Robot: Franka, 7 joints.
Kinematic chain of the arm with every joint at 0, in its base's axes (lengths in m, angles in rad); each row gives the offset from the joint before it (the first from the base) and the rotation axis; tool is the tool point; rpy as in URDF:
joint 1: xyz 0 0 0.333 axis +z
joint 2: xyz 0 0 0 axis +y
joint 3: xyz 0 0 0.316 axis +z
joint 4: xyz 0.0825 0 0 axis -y
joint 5: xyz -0.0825 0 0.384 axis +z
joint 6: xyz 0 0 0 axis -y
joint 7: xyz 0.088 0 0 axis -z
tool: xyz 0 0 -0.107 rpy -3.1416 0 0
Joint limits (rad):
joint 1: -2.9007..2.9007
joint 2: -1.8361..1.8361
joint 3: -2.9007..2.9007
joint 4: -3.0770..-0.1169
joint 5: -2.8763..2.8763
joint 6: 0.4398..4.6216
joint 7: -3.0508..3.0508
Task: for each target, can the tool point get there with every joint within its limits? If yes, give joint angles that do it. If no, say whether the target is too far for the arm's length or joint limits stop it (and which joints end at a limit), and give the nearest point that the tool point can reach.
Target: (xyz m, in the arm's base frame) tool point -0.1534 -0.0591 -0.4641
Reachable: no: joint limits stop it (at a limit: joint 2) | nearest point -0.1731 -0.0667 -0.3517 | short by 0.114 m
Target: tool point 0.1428 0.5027 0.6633
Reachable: yes | joints 0.7467 -0.3166 0.4918 -2.0961 0.1757 2.8397 -0.7020
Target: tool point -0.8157 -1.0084 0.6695
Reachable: no: too far | nearest point -0.5222 -0.6456 0.5484 | short by 0.482 m
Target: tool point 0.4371 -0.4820 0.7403
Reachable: yes | joints 1.4228 -1.0741 -1.1193 -1.3756 -2.3120 1.6406 -1.7076
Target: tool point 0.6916 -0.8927 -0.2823
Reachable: no: too far | nearest point 0.4614 -0.5955 -0.0775 | short by 0.428 m
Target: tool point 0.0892 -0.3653 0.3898
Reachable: yes | joints -2.2957 -0.5194 1.2110 -2.5381 -0.9769 1.5277 1.0634
